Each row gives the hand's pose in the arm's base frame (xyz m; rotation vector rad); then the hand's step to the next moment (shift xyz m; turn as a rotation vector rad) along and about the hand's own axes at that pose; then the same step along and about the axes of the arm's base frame.
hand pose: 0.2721 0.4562 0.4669 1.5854 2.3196 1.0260
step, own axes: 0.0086 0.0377 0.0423 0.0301 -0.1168 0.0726
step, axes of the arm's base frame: 0.0454 0.0343 -0.0069 -0.0677 0.0346 -0.1185
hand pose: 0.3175 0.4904 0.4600 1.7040 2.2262 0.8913
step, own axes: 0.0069 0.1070 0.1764 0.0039 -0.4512 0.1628
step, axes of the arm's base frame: 0.1721 0.0827 -0.0786 -0.2847 -0.0106 -0.3859
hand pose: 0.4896 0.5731 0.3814 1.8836 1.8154 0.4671
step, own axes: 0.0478 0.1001 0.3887 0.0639 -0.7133 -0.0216
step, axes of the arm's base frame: 0.3010 0.0067 -0.2697 -0.6007 0.0696 -0.3843
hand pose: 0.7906 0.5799 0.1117 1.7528 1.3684 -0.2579
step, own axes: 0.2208 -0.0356 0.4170 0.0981 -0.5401 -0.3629
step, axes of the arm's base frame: 0.1909 -0.1523 -0.4053 -0.5520 0.3393 -0.1149
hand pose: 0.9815 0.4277 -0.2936 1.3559 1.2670 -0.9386
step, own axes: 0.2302 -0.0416 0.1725 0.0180 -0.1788 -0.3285
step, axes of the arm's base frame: 0.0087 -0.1262 -0.2617 -0.2045 0.3133 0.0144
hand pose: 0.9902 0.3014 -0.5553 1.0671 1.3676 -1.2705
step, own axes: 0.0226 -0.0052 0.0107 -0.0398 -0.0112 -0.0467
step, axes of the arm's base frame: -0.0080 -0.0112 -0.0215 -0.0081 0.0459 0.0414
